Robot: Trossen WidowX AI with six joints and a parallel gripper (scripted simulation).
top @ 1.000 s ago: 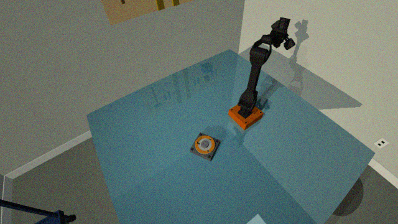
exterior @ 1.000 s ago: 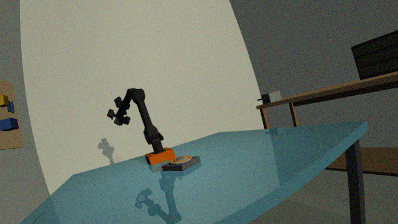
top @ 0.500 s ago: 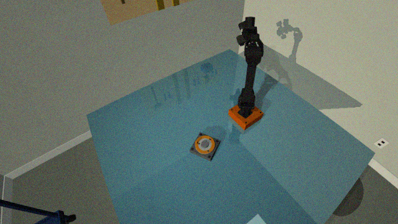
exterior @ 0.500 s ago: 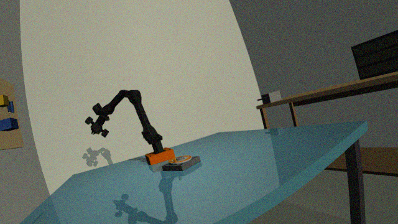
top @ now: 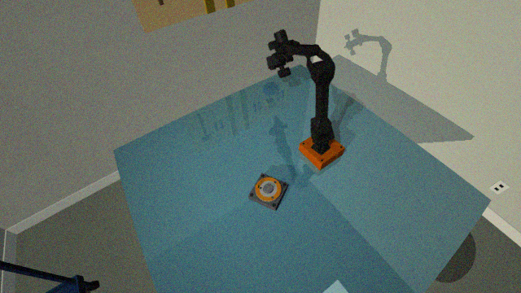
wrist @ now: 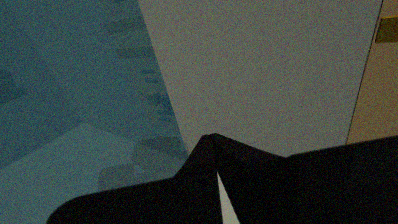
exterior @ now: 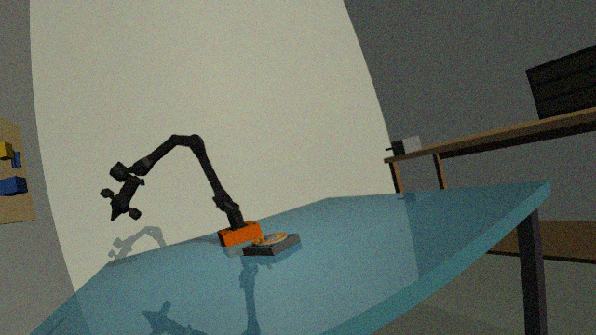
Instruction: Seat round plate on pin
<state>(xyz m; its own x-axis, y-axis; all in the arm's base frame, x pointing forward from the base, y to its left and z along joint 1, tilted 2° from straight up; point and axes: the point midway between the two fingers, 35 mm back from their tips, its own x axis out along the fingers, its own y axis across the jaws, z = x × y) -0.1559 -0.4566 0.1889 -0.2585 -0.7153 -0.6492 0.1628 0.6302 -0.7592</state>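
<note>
The square base is 470 mm ahead of my gripper tip, 480 mm to the left of it and 180 mm below it.
</note>
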